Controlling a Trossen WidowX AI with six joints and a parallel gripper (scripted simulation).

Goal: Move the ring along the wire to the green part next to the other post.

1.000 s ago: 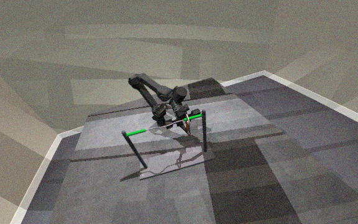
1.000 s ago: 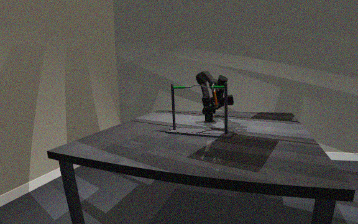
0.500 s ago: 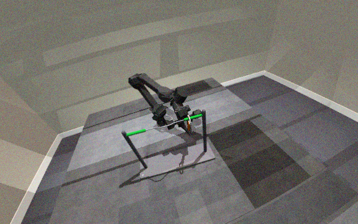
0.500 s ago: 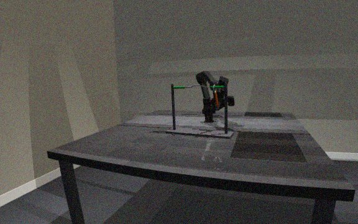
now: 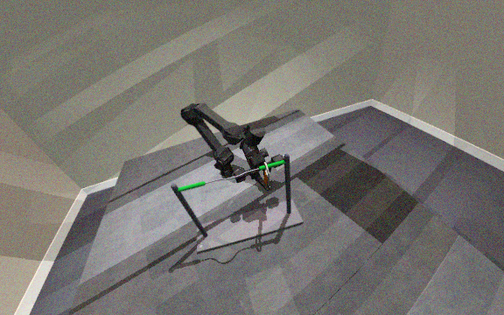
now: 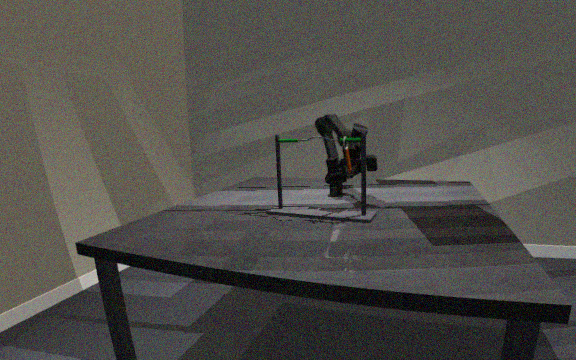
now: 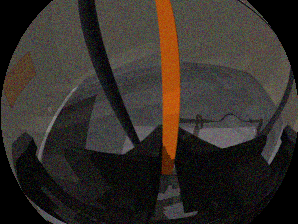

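Now: the ring with orange handle 1 cm ahead of my gripper tip and 9 cm above it.
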